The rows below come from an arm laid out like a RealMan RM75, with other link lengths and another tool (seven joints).
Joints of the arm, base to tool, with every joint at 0 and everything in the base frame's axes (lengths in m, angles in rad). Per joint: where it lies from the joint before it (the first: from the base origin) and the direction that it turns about. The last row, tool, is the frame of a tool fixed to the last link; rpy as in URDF.
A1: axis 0 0 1 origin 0.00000 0.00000 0.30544
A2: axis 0 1 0 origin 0.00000 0.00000 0.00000
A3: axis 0 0 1 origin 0.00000 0.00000 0.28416
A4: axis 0 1 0 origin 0.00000 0.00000 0.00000
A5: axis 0 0 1 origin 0.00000 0.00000 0.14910
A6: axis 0 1 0 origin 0.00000 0.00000 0.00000
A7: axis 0 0 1 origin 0.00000 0.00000 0.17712
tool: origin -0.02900 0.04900 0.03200 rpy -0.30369 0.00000 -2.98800
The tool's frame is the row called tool.
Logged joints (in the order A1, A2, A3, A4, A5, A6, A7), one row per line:
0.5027 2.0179 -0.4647 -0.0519 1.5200 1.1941 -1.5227
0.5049 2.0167 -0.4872 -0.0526 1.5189 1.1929 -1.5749
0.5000 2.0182 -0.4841 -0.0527 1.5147 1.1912 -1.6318
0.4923 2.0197 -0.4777 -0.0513 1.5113 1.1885 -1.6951
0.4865 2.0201 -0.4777 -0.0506 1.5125 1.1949 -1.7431
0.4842 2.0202 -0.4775 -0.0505 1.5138 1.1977 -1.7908
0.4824 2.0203 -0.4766 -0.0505 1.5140 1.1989 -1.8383
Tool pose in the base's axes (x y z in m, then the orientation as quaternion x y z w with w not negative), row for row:
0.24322 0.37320 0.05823 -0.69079 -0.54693 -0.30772 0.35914
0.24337 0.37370 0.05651 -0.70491 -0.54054 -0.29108 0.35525
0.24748 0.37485 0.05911 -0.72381 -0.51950 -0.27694 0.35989
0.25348 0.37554 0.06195 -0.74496 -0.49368 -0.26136 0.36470
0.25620 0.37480 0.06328 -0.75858 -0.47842 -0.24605 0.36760
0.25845 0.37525 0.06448 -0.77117 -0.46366 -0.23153 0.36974
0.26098 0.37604 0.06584 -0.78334 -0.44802 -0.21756 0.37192
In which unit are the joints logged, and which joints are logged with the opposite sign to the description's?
The joints are logged in radians. Opposite sign: A5, A6, A7.
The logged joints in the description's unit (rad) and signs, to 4 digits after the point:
0.5027 2.0179 -0.4647 -0.0519 -1.5200 -1.1941 1.5227
0.5049 2.0167 -0.4872 -0.0526 -1.5189 -1.1929 1.5749
0.5000 2.0182 -0.4841 -0.0527 -1.5147 -1.1912 1.6318
0.4923 2.0197 -0.4777 -0.0513 -1.5113 -1.1885 1.6951
0.4865 2.0201 -0.4777 -0.0506 -1.5125 -1.1949 1.7431
0.4842 2.0202 -0.4775 -0.0505 -1.5138 -1.1977 1.7908
0.4824 2.0203 -0.4766 -0.0505 -1.5140 -1.1989 1.8383

